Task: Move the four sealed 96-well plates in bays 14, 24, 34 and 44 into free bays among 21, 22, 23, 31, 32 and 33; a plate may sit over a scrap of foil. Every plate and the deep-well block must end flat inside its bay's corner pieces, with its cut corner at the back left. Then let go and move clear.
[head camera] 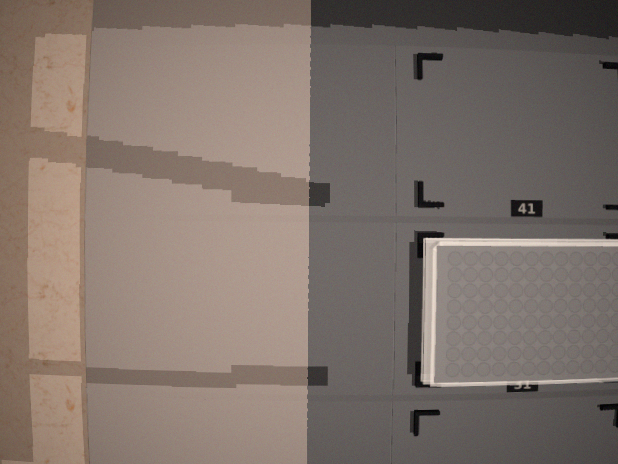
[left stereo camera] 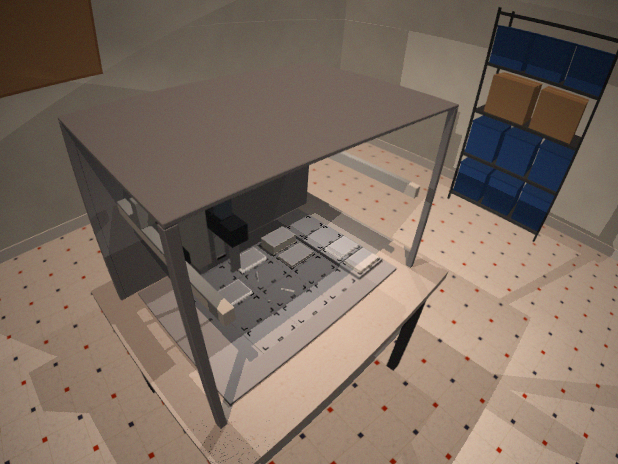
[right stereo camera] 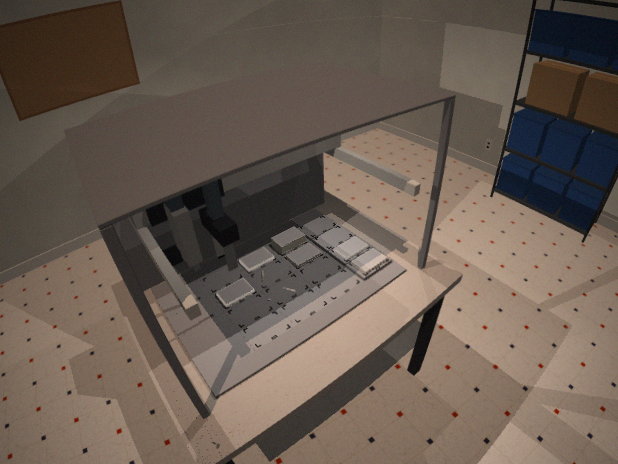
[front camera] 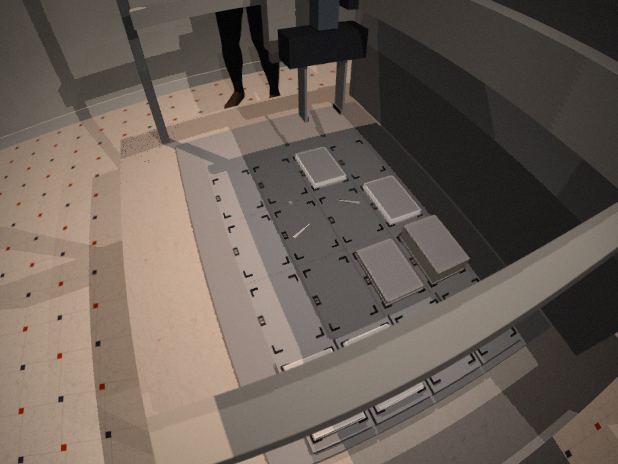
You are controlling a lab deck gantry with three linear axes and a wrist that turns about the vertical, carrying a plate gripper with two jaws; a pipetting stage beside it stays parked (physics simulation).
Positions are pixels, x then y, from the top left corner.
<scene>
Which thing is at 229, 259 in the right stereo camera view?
The gripper.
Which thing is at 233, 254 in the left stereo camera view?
The gripper.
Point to an enclosure post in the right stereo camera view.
At 109, 234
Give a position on a deep-well block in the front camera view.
At 436, 252
</scene>
